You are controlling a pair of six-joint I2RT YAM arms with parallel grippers.
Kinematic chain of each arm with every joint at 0, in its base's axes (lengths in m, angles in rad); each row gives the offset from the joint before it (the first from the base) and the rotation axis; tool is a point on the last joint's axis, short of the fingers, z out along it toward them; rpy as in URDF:
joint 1: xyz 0 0 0.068 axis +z
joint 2: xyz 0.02 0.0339 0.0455 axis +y
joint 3: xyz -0.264 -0.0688 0 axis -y
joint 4: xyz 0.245 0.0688 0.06 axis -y
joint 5: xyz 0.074 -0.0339 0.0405 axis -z
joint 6: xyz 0.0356 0 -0.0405 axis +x
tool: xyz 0 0 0 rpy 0 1.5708 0
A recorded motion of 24 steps. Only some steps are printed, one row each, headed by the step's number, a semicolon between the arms.
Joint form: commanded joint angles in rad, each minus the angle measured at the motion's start. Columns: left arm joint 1, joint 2, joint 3, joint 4, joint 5, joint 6; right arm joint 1, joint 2, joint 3, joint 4, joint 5, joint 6.
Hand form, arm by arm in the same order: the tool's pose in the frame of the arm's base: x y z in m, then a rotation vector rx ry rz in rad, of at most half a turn. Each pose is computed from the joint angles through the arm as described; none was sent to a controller.
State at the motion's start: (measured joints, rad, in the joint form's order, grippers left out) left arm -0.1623 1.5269 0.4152 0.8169 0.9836 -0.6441; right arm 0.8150 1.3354 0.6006 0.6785 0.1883 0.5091
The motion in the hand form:
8: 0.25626 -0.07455 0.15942 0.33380 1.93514 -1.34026; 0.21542 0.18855 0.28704 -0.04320 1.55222 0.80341
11: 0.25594 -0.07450 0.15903 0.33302 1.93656 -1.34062; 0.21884 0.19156 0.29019 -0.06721 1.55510 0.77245
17: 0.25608 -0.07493 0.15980 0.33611 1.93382 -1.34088; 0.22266 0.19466 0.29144 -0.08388 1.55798 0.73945
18: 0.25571 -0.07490 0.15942 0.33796 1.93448 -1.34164; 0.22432 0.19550 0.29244 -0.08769 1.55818 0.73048
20: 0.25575 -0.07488 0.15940 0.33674 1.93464 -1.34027; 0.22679 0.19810 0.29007 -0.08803 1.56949 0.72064
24: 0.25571 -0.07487 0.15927 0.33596 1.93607 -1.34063; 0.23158 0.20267 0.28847 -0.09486 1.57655 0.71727
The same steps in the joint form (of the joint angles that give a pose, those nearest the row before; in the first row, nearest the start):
8: -0.0141 -0.0006 0.0173 -0.0177 -0.0586 0.1011; -0.0695 -0.0699 0.0758 -0.0157 0.0265 -0.0503
11: -0.0141 -0.0005 0.0158 -0.0177 -0.0587 0.1011; -0.0695 -0.0561 0.1018 -0.0357 0.0296 -0.0826
17: -0.0156 -0.0021 0.0173 -0.0177 -0.0586 0.1011; -0.0695 -0.0376 0.1233 -0.0464 0.0388 -0.1117
18: -0.0156 -0.0021 0.0158 -0.0177 -0.0571 0.1026; -0.0710 -0.0315 0.1325 -0.0510 0.0403 -0.1194
20: -0.0156 -0.0021 0.0158 -0.0177 -0.0587 0.1026; -0.0695 -0.0147 0.1403 -0.0541 0.0464 -0.1210
24: -0.0156 -0.0021 0.0158 -0.0193 -0.0587 0.1026; -0.0695 0.0145 0.1586 -0.0511 0.0434 -0.1241

